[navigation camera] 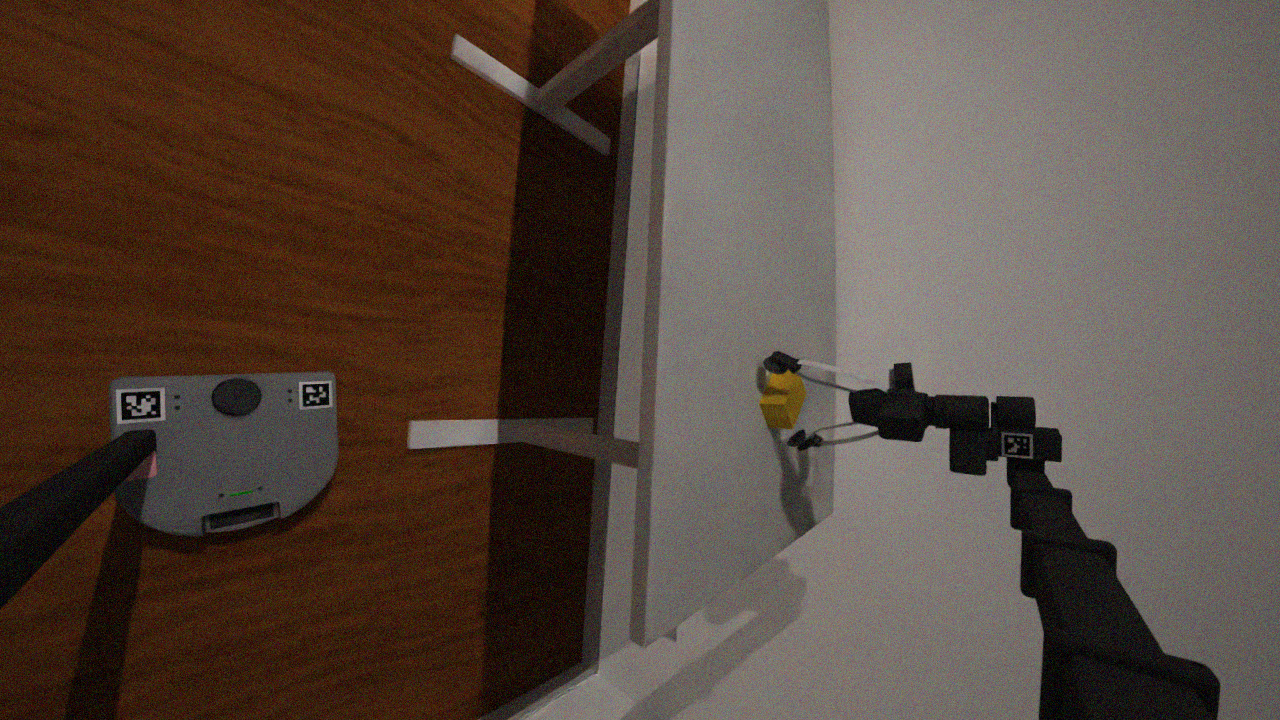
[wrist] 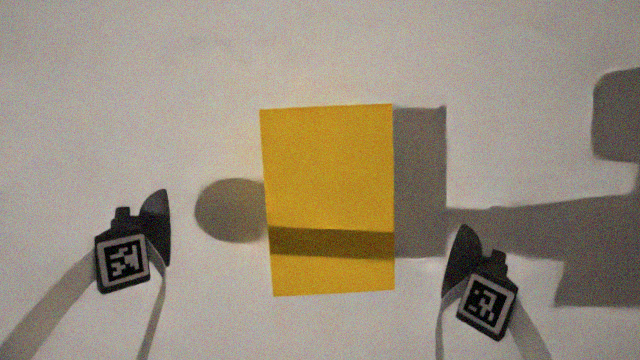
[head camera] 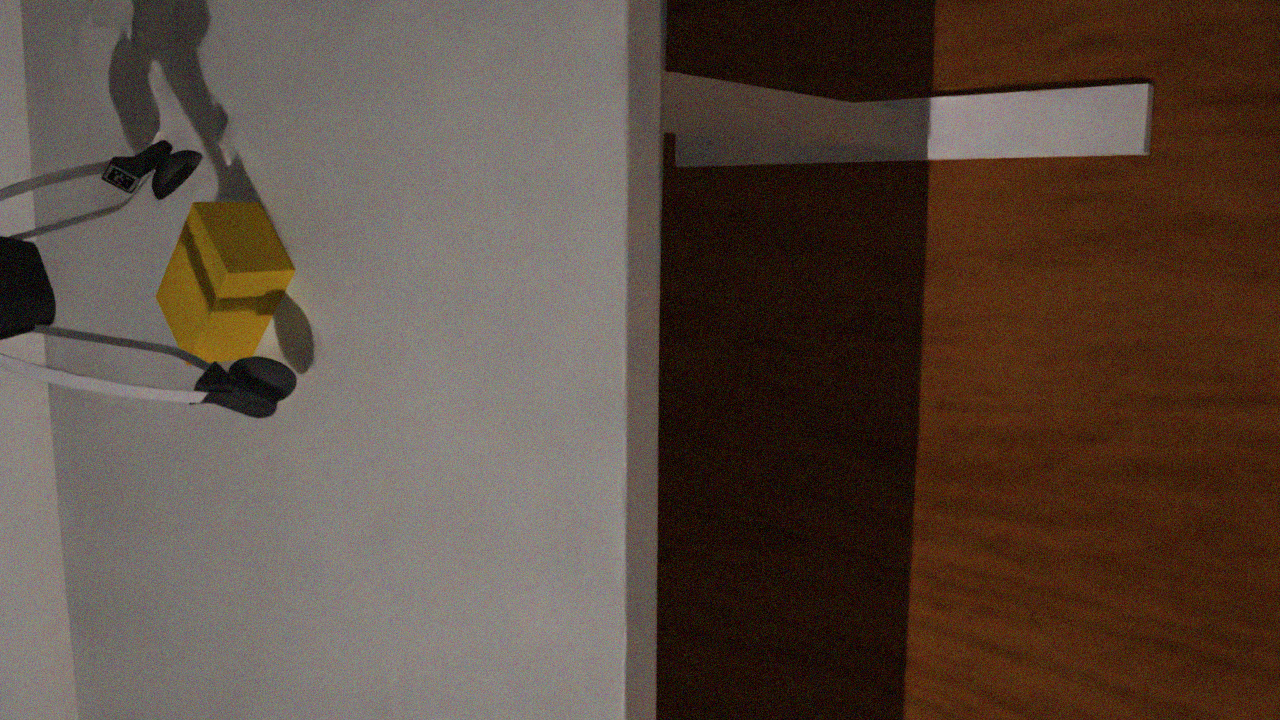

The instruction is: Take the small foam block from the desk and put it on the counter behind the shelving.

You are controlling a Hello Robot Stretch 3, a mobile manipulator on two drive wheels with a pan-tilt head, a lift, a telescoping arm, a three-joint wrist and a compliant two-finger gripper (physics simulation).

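Seen in the pictures: gripper, fingertip midpoint: (navigation camera: pixel 776 402) (head camera: pixel 244 272); robot's base at its link origin: (navigation camera: pixel 236 395).
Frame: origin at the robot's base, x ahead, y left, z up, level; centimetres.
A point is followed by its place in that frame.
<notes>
The small foam block (head camera: pixel 241 240) @(x -4.1, y -64.6, z 97.6 cm) (navigation camera: pixel 782 402) @(x -1.8, y -63.3, z 99.0 cm) (wrist: pixel 330 175) is yellow and rests on the white desk (head camera: pixel 465 358) @(x 3.7, y -46.6, z 95.0 cm) (navigation camera: pixel 733 223) @(x 27.2, y -55.4, z 95.0 cm), near its wall side. My gripper (head camera: pixel 207 277) @(x -2.2, y -66.0, z 97.0 cm) (navigation camera: pixel 791 401) @(x -2.2, y -66.0, z 97.0 cm) (wrist: pixel 310 233) @(x -2.2, y -66.0, z 97.0 cm) is open, one finger on each side of the block. In the wrist view there is a gap between each fingertip and the block, and a finger's shadow band crosses the block's lower part. How high the fingertips are above the desk top is hard to tell. The counter and the shelving do not show in these views.
My base (navigation camera: pixel 237 456) @(x -11.5, y 0.3, z 16.0 cm) stands on the brown wooden floor (head camera: pixel 1100 402) @(x 19.3, y -43.7, z 0.0 cm) (navigation camera: pixel 358 268) @(x 32.5, y -24.8, z 0.0 cm), across from the desk's long edge. White desk legs (head camera: pixel 1038 123) (navigation camera: pixel 465 433) reach out over the floor. A pale wall (navigation camera: pixel 1029 179) @(x 45.0, y -120.5, z 136.6 cm) runs along the far side of the desk.
</notes>
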